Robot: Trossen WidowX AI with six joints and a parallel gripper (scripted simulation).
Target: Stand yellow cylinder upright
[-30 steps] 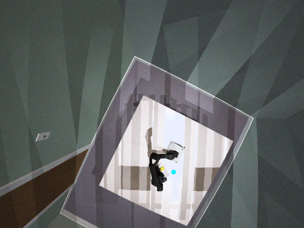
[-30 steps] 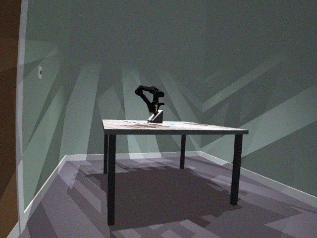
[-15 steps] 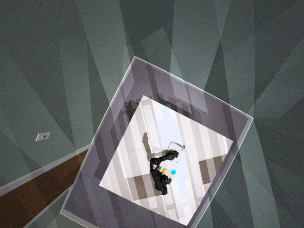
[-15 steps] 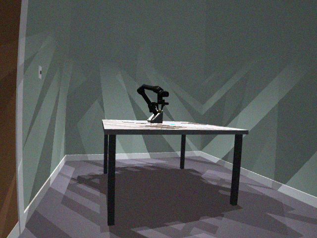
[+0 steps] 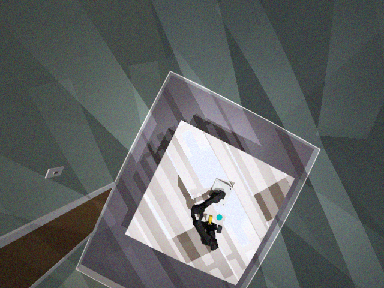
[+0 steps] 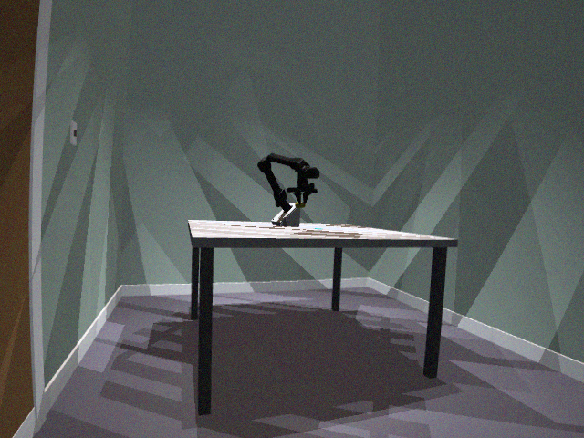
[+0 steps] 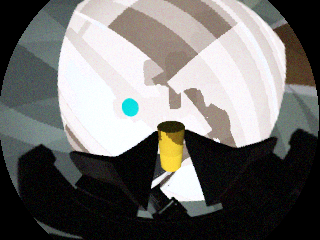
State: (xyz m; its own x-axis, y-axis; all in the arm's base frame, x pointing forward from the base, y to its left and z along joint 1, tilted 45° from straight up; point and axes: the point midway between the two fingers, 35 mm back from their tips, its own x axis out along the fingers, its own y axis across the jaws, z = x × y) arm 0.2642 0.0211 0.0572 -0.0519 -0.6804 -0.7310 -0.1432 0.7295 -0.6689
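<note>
My gripper tip is 20 mm past the yellow cylinder. Also, from my gripper tip: cyan circle: 120 mm to the left, 150 mm below.
</note>
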